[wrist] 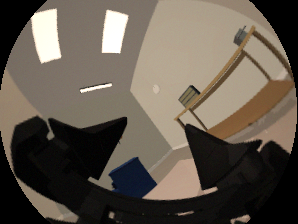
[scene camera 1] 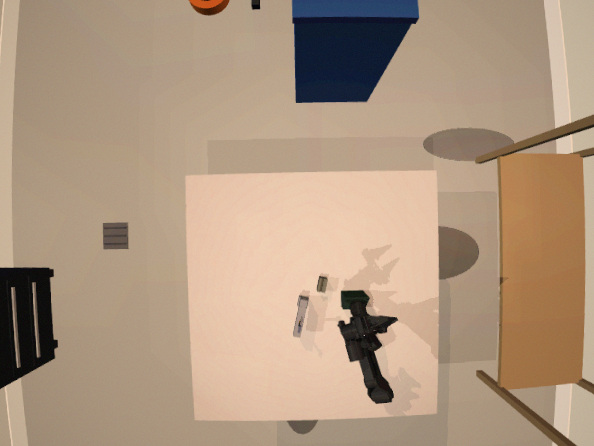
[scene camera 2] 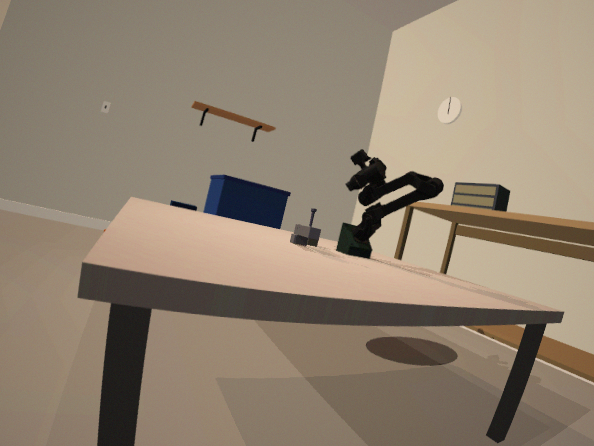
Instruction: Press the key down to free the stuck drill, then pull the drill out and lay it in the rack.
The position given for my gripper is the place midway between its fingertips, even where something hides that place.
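Observation:
My gripper (scene camera 1: 392,318) open, holding nothing. Gripper (wrist: 156,123) visible here too.

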